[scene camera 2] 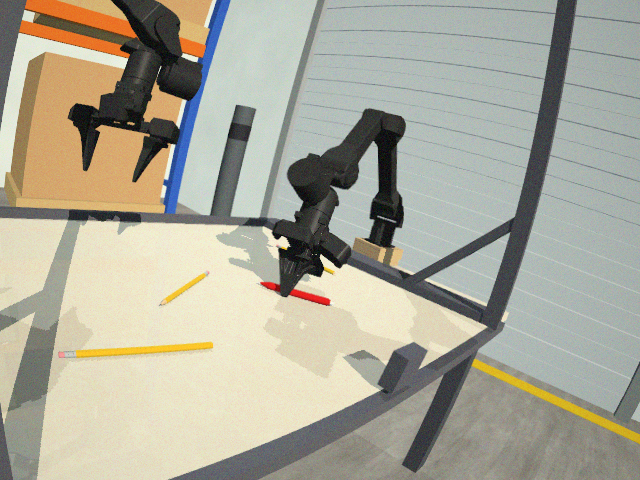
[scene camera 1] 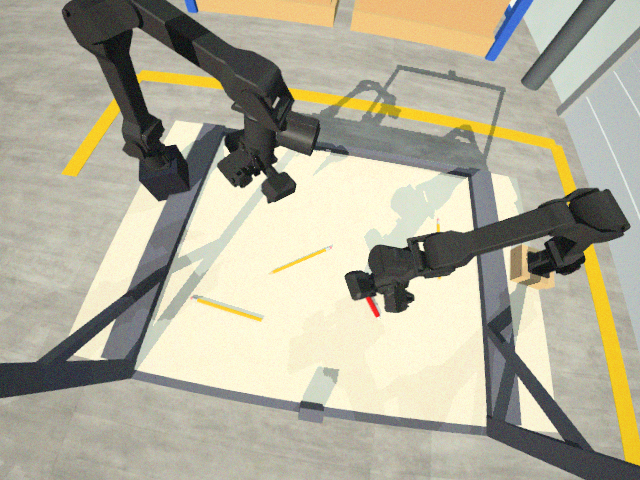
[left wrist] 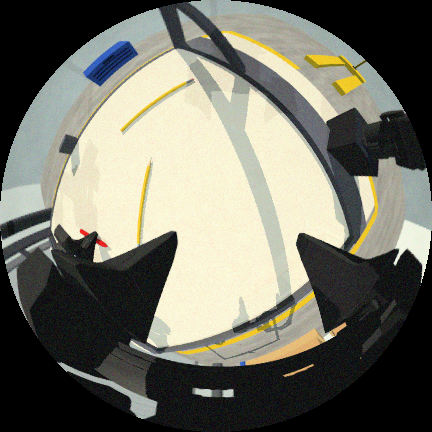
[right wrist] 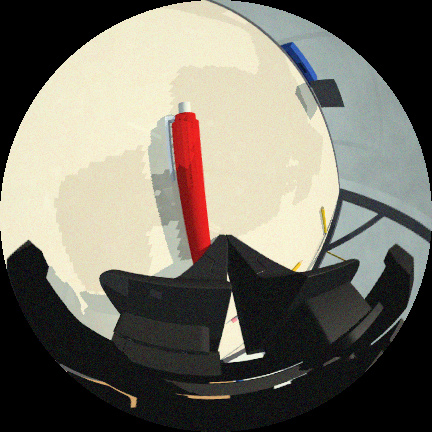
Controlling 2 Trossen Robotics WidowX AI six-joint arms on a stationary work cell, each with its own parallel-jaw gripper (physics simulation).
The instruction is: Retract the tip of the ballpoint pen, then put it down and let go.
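Places are measured from the left arm's base along level axes (x right, y ahead, z up), in metres.
Pixels of known places: left gripper, fingertip midpoint: (scene camera 2: 108,176) (scene camera 1: 258,189) (left wrist: 240,238); right gripper, fingertip midpoint: (scene camera 2: 283,296) (left wrist: 96,231) (right wrist: 224,240); left arm's base, origin of the base link: (scene camera 1: 157,161) (left wrist: 368,140); right arm's base, origin of the base link: (scene camera 2: 379,243) (scene camera 1: 538,264).
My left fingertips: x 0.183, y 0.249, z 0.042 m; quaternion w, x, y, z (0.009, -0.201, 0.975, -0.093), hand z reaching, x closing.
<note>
Ahead of a thing's pixels: the offset from my left fingertips to its top centre. Level surfaces: height alone.
The red ballpoint pen @[dx +0.282, dy +0.208, dz -0.134 m] (scene camera 1: 373,306) (scene camera 2: 310,296) (left wrist: 93,238) (right wrist: 190,175) lies on the pale table top @[dz -0.148 m] (scene camera 1: 248,356) (scene camera 2: 268,408). In the right wrist view its white push button @[dx +0.342, dy +0.216, dz -0.139 m] (right wrist: 184,107) sticks out at the far end and its clip is on the left side; the fingers hide its near end. In scene camera 2 its tapered end points left. My right gripper (scene camera 2: 284,295) (right wrist: 224,240) is shut and empty, its fingertips low at the pen's tapered half; whether they touch it I cannot tell. My left gripper (scene camera 2: 110,175) (left wrist: 240,238) is open and empty, high above the back left of the table.
One yellow pencil @[dx +0.148, dy +0.062, dz -0.139 m] (scene camera 1: 299,259) (scene camera 2: 184,288) (left wrist: 143,200) lies left of the pen, another @[dx +0.224, dy -0.146, dz -0.141 m] (scene camera 1: 227,308) (scene camera 2: 144,349) (left wrist: 155,102) farther left. A third pencil (scene camera 1: 438,225) (scene camera 2: 329,270) lies partly behind the right arm. A dark block @[dx +0.491, dy +0.000, dz -0.091 m] (scene camera 1: 311,411) (scene camera 2: 403,366) stands on the front rim.
</note>
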